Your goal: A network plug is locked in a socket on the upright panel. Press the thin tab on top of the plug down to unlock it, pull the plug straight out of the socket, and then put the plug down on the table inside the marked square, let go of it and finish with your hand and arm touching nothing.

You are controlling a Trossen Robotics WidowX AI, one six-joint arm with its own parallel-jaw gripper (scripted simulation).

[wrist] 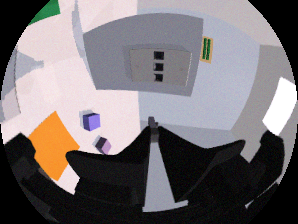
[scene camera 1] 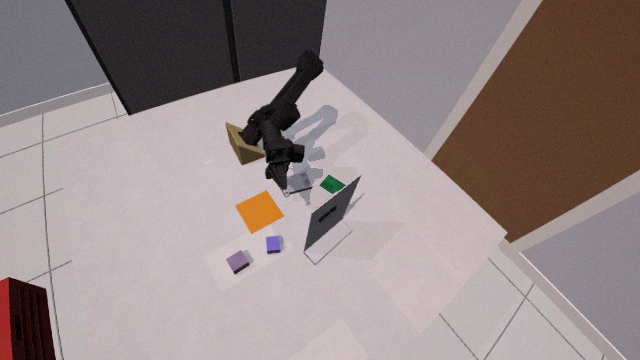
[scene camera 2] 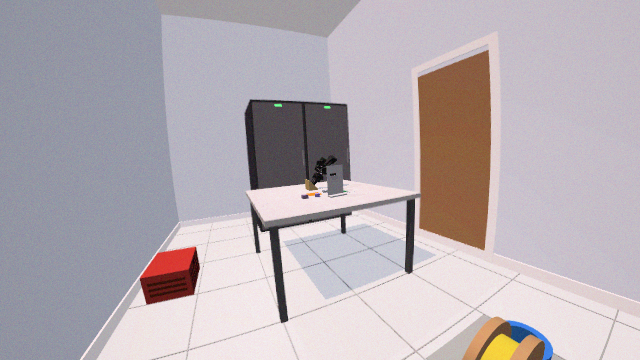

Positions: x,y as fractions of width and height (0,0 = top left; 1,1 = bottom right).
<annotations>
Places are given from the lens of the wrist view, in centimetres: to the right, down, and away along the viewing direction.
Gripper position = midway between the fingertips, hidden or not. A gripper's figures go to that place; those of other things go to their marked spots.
gripper (wrist: 0.52,0.58): 0, 2, 9
upright panel (wrist: 0.48,0.24): -1, -11, 13
orange square (wrist: 0.18,0.63): -20, 6, 9
The marked spots on the upright panel and the orange square are 25 cm apart.
</annotations>
